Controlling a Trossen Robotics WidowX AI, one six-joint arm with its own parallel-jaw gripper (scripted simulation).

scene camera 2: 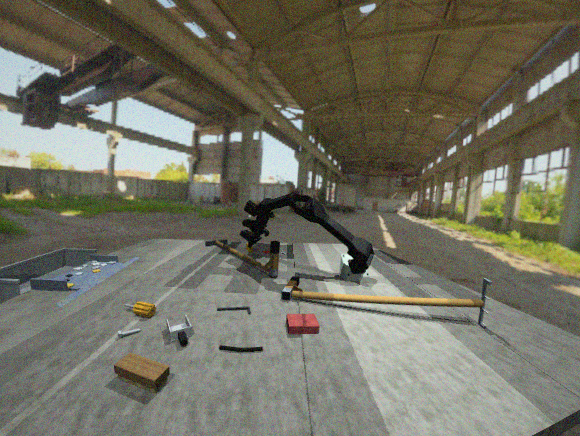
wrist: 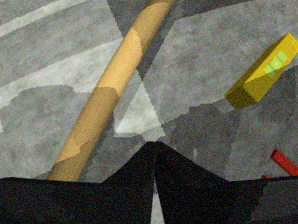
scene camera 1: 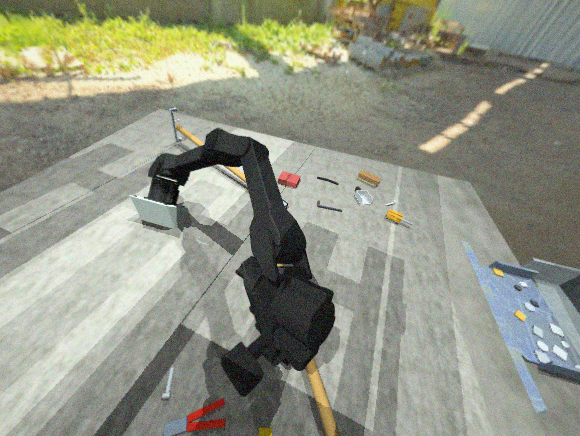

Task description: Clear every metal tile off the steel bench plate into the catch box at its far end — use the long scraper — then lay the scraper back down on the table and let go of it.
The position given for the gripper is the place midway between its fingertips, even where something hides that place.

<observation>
The gripper [scene camera 1: 286, 362] is shut, with nothing in its grasp. Also in view: a wooden block [scene camera 2: 135, 369].
The gripper is seen too in the wrist view [wrist: 153, 148]. The wrist view misses the wooden block: it is out of frame.
</observation>
